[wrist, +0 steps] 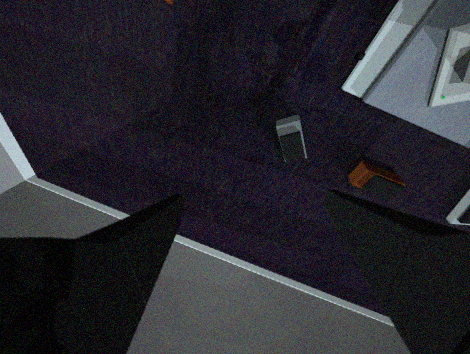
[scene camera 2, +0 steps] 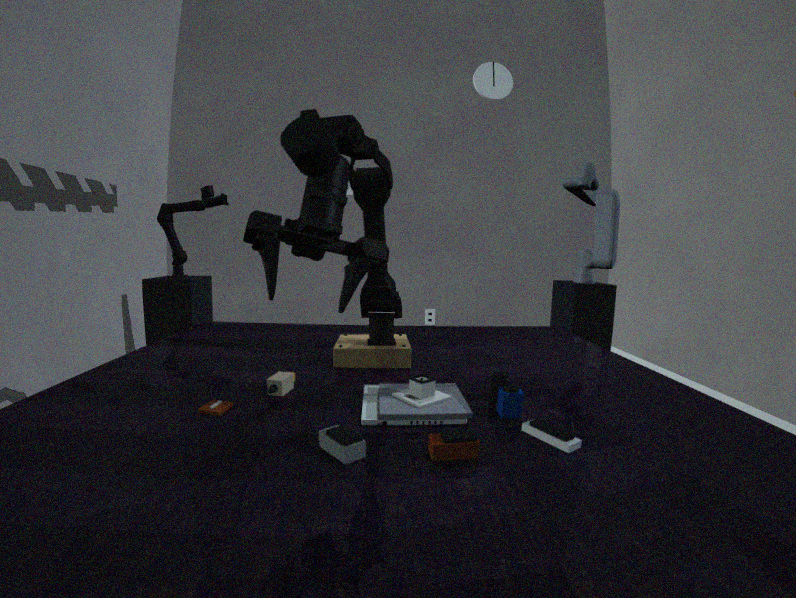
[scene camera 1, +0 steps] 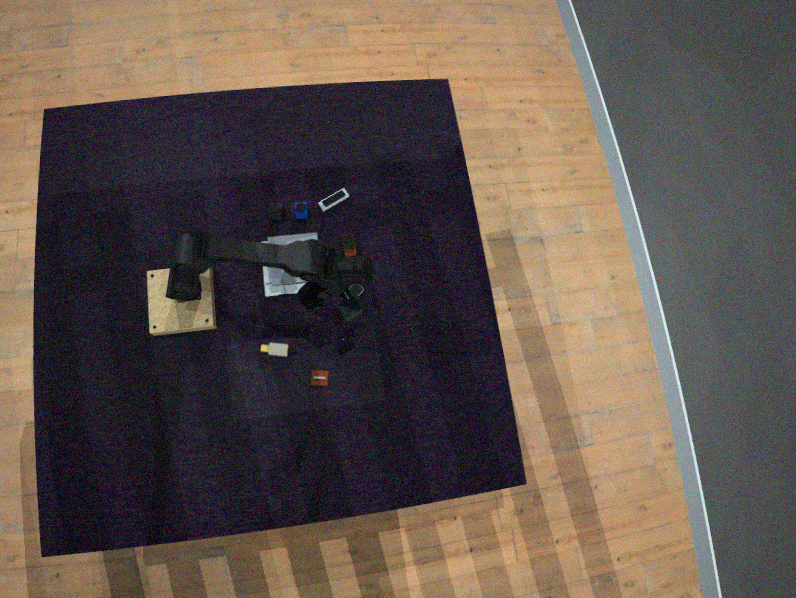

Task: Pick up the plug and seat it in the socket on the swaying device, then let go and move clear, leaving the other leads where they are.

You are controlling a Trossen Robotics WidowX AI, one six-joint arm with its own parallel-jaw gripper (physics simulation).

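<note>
The plug looks to be the off-white block [scene camera 1: 278,350] [scene camera 2: 279,384] with a yellow end; it lies on the dark mat, apart from the gripper. The device is a grey, flat box [scene camera 1: 272,289] [scene camera 2: 392,412] [wrist: 400,82], partly under the arm in the overhead view. On it is a white plate [scene camera 2: 432,401] [wrist: 440,95] carrying a small, square, open-topped socket [scene camera 2: 422,388]. My gripper [scene camera 2: 306,305] [wrist: 253,198] is open and empty, high above the mat. Its fingertips are hard to make out against the dark mat in the overhead view.
A grey block [scene camera 2: 342,445] [wrist: 291,137], an orange block [scene camera 1: 349,248] [scene camera 2: 453,448] [wrist: 361,175], a white bar [scene camera 1: 324,205] [scene camera 2: 554,437], a blue block [scene camera 1: 300,213] [scene camera 2: 510,403] and a dark block [scene camera 1: 277,211] lie around the device. A flat orange square [scene camera 1: 319,382] [scene camera 2: 212,410] lies near the plug.
</note>
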